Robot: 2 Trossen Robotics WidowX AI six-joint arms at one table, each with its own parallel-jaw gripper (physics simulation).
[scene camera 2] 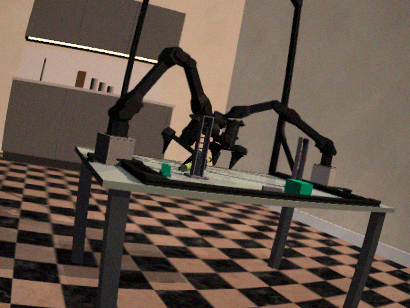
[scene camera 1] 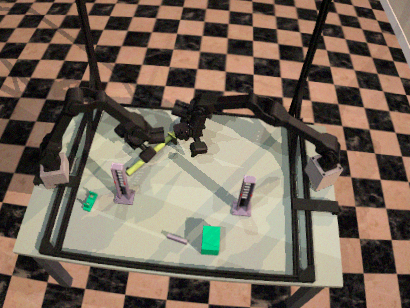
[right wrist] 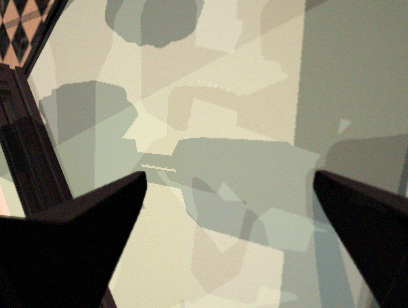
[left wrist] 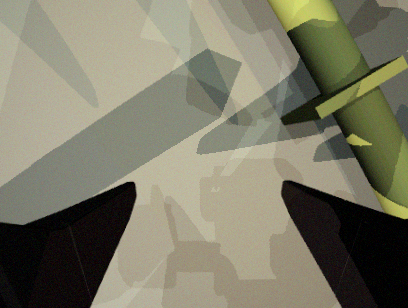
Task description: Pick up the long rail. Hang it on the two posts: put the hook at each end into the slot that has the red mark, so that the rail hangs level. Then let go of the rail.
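Pixels of known places: left gripper, fingertip midpoint: (scene camera 2: 221, 167) (scene camera 1: 189, 148) (left wrist: 209, 188); right gripper, fingertip midpoint: (scene camera 2: 171, 160) (right wrist: 228, 178); left arm's base, origin of the base link: (scene camera 2: 325, 166) (scene camera 1: 326, 163); right arm's base, origin of the base link: (scene camera 2: 116, 135) (scene camera 1: 52, 164).
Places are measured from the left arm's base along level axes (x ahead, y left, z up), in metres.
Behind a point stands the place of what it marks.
The long yellow-green rail (scene camera 1: 135, 167) {x 0.686, y -0.304, z -0.083 m} (scene camera 2: 186, 166) {x 0.720, y -0.288, z -0.087 m} (left wrist: 345, 65) {x 0.513, y -0.390, z -0.075 m} lies slantwise behind the left-hand post in scene camera 1; a flat crosspiece shows on it in the left wrist view. Two lilac posts stand upright, one at the left (scene camera 1: 120, 184) {x 0.766, y -0.220, z -0.036 m} (scene camera 2: 198, 155) and one at the right (scene camera 1: 245, 194) {x 0.360, y -0.005, z -0.007 m} (scene camera 2: 298, 162) {x 0.385, y 0.006, z 0.002 m}, with small red marks. My left gripper (left wrist: 209, 188) {x 0.453, y -0.315, z -0.086 m} is open and empty, near the rail's far end, with the rail beyond its right finger. My right gripper (right wrist: 228, 178) {x 0.658, y -0.420, z -0.088 m} is open and empty above the table; in scene camera 1 it partly hides the rail. The rail does not show in the right wrist view.
A green block (scene camera 1: 211, 241) {x 0.535, y 0.101, z -0.060 m} (scene camera 2: 298, 187) {x 0.572, y 0.104, z -0.078 m} and a small lilac bar (scene camera 1: 177, 238) {x 0.636, y 0.035, z -0.091 m} (scene camera 2: 272, 189) {x 0.642, y 0.036, z -0.098 m} lie at the front. A small green bracket (scene camera 1: 90, 201) {x 0.895, y -0.228, z -0.100 m} (scene camera 2: 165, 170) {x 0.919, y -0.210, z -0.092 m} lies left of the left-hand post. A black frame (scene camera 1: 175, 267) {x 0.682, y 0.135, z -0.090 m} borders the table top.
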